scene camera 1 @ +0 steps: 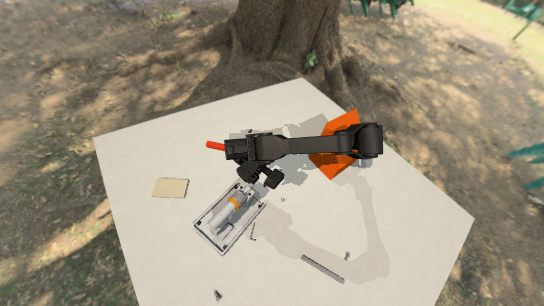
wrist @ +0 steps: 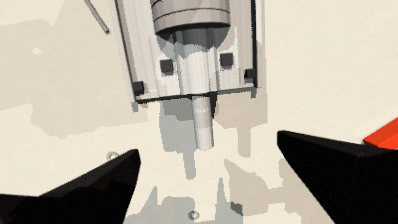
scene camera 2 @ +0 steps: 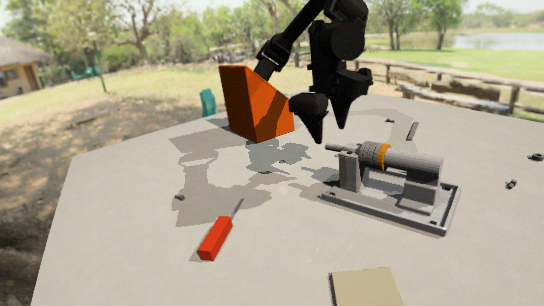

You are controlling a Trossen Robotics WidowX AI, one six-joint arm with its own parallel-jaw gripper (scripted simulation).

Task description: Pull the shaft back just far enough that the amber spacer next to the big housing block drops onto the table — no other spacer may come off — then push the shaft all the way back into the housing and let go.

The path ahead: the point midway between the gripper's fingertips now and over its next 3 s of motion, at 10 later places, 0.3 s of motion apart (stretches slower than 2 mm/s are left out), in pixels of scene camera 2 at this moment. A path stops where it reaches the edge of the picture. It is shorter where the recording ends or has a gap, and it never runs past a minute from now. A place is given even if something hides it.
My gripper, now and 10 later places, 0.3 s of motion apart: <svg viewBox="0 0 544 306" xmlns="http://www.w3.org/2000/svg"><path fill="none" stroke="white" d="M330 136L328 148L326 156L325 157L324 152L323 143L324 139L323 138L324 139L328 145L333 149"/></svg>
